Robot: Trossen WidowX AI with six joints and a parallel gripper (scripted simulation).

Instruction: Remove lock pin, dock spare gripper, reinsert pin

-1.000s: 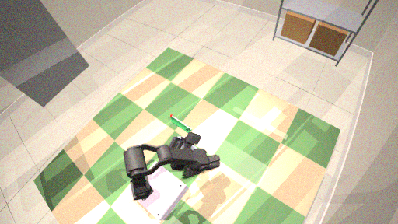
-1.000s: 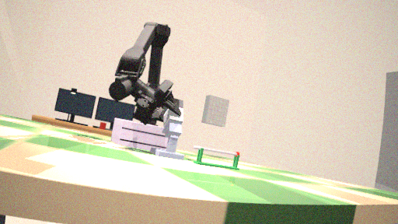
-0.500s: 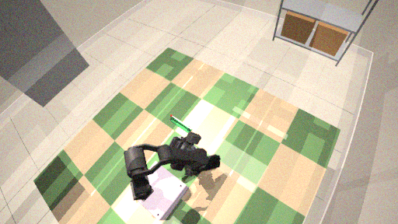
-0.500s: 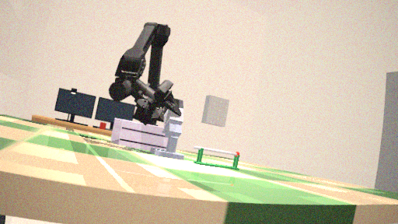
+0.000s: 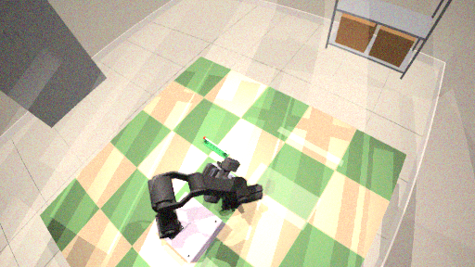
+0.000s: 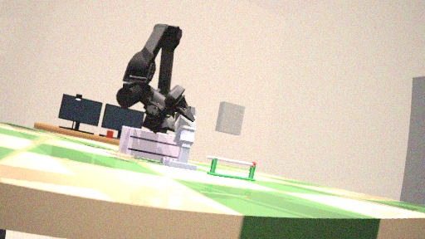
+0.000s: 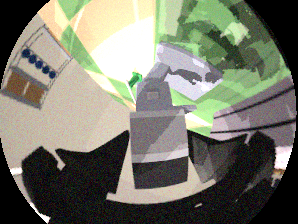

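Now: gripper tip 10 mm to the left of the spare gripper. Round my gripper tip: socket (10 mm ahead, 10 mm to the right, 70 mm below).
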